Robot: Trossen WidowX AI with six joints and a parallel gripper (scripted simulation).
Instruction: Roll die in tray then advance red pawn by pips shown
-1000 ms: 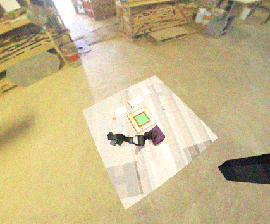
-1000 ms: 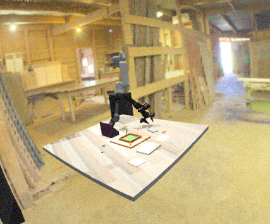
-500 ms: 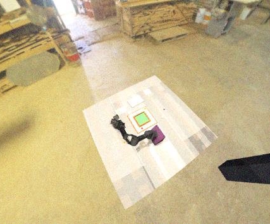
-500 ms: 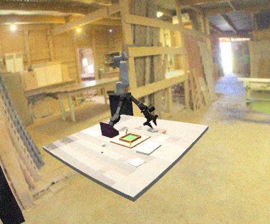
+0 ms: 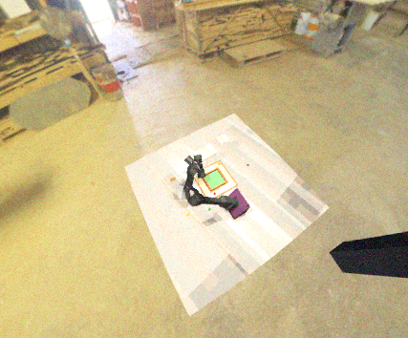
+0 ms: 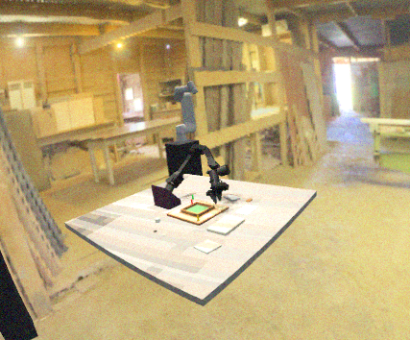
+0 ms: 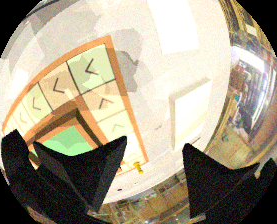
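Now: the white die 23 cm behind my gripper tip, 30 cm to the right of it and 7 cm below it. Round my gripper tip: red pawn 25 cm behind, 5 cm below; then green tray 14 cm behind, 5 cm to the right, 7 cm below; then yellow pawn 2 cm behind, 16 cm to the right, 5 cm below.
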